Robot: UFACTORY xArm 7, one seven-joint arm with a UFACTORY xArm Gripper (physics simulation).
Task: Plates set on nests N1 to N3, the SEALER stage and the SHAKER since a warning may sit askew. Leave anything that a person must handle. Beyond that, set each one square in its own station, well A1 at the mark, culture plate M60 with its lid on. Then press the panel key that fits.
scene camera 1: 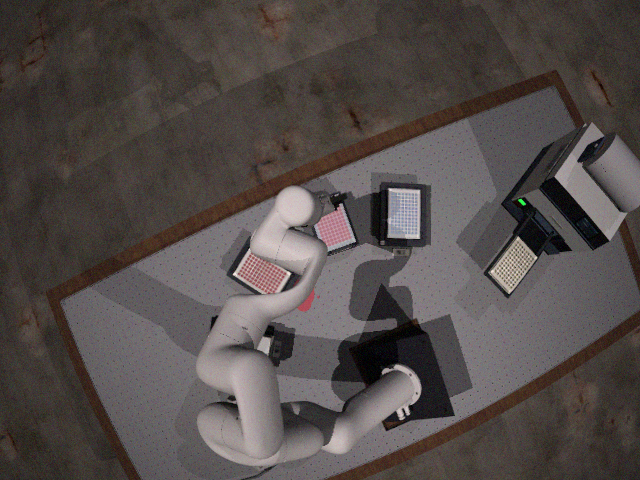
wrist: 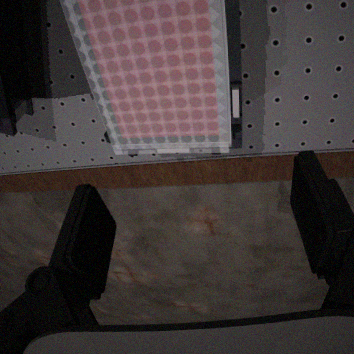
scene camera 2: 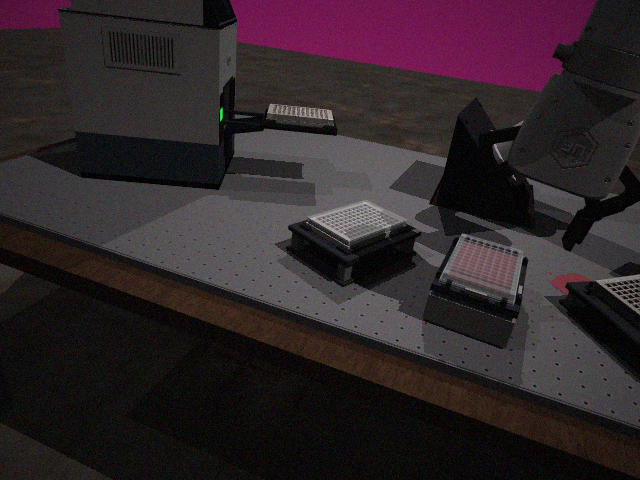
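Note:
A pink-welled plate under a clear lid [scene camera 1: 334,229] [scene camera 2: 483,268] [wrist: 160,75] rests on a dark nest; whether it sits fully flat is hard to tell. My gripper [wrist: 194,191] is open and empty, beyond the plate's near end in the wrist view. A blue-white plate [scene camera 1: 404,212] [scene camera 2: 356,224] lies on a black raised station. A red-welled plate [scene camera 1: 262,272] [scene camera 2: 624,290] is on the left nest, partly hidden by the arm. A cream plate [scene camera 1: 512,265] [scene camera 2: 300,113] lies on the extended stage of the large machine [scene camera 1: 568,191] [scene camera 2: 149,98], which shows a green light.
A black wedge-shaped housing [scene camera 1: 431,382] [scene camera 2: 473,165] stands under part of the arm. A red patch [scene camera 1: 306,300] [scene camera 2: 568,282] marks the table. A white and black object [scene camera 1: 266,343] is partly hidden under the arm. The table's wooden edge [scene camera 1: 227,203] [scene camera 2: 289,356] runs beyond the stations.

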